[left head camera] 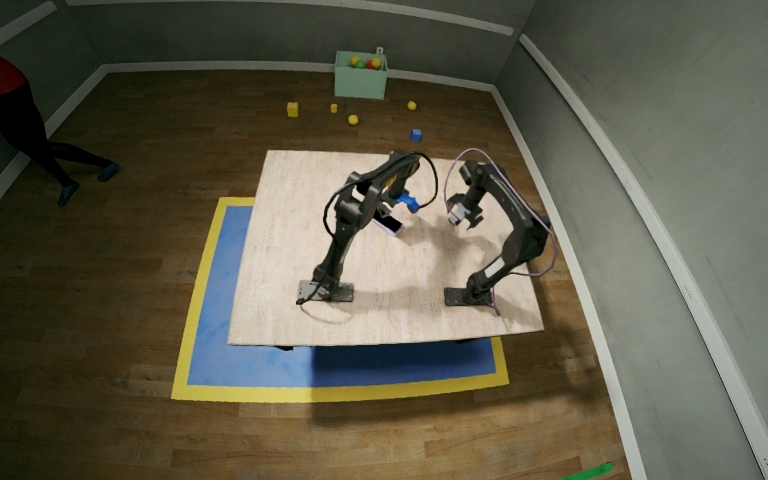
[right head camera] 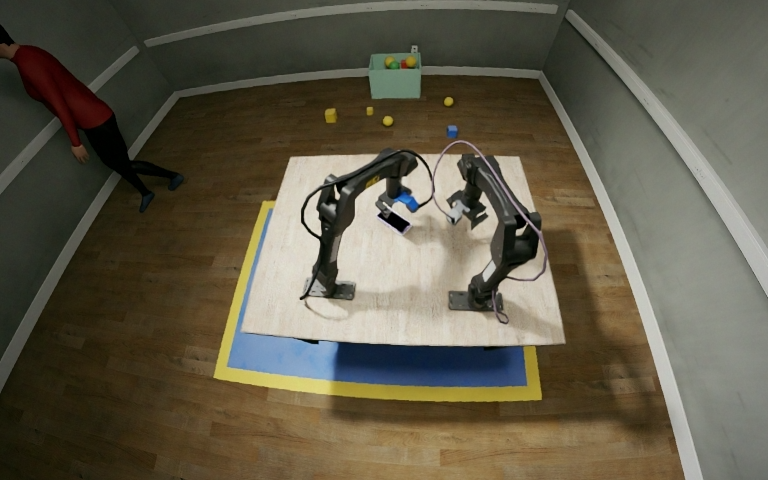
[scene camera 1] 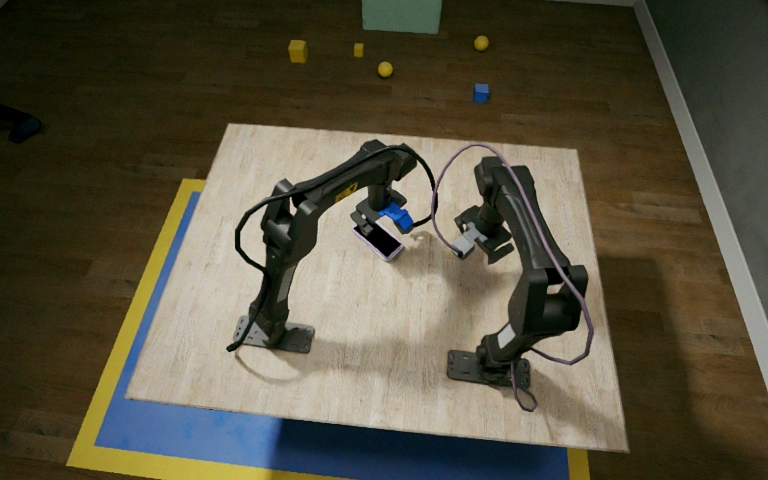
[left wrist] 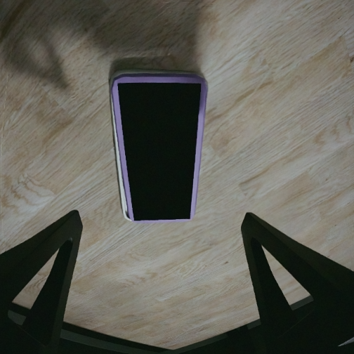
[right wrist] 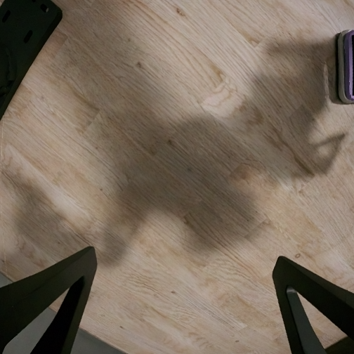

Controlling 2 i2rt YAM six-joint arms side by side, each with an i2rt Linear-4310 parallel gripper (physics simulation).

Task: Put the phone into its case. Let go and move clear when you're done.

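The phone [left wrist: 160, 150] [scene camera 1: 382, 243] [right head camera: 396, 221] lies face up on the table, a black screen inside a purple rim. A pale grey-white case edge [left wrist: 120, 172] [right wrist: 341, 65] shows under it, along its left side and top end in the left wrist view. Whether the phone is fully seated is unclear. My left gripper [left wrist: 163, 219] [scene camera 1: 380, 224] is open and empty above the phone's near end, its fingers wide apart and clear of both sides. My right gripper [right wrist: 186, 262] [scene camera 1: 482, 240] is open and empty, to the right of the phone above the table.
A green box [left head camera: 360, 83] [right head camera: 395, 83] of balls stands on the floor behind the table, with a blue cube [scene camera 1: 480, 93] and several yellow blocks and balls nearby. A person [right head camera: 90, 113] is at the left. Cables loop beside both arms.
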